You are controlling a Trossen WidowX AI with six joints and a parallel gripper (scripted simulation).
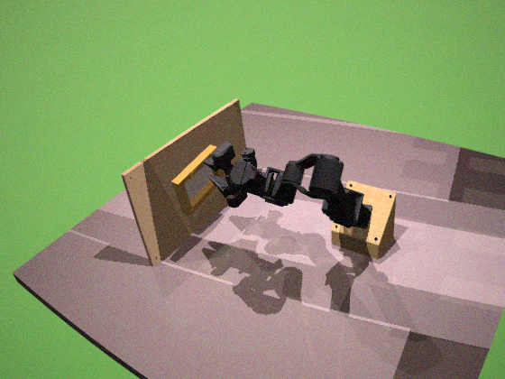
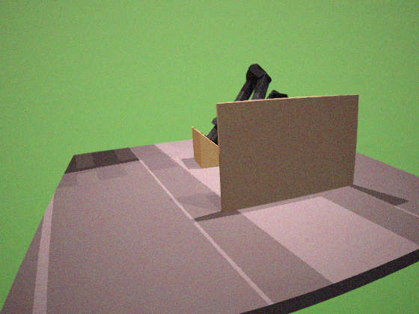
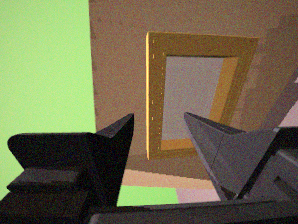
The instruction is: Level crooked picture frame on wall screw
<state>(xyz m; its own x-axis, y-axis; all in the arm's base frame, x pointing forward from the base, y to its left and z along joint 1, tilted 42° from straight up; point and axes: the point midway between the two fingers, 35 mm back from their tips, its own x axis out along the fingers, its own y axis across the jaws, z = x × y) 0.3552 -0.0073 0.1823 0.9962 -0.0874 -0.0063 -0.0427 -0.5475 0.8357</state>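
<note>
Right now the picture frame is 50 mm ahead of my gripper tip and 50 mm below it. Round my gripper tip: tan wall panel 60 mm ahead, 10 mm to the right, 60 mm below.
</note>
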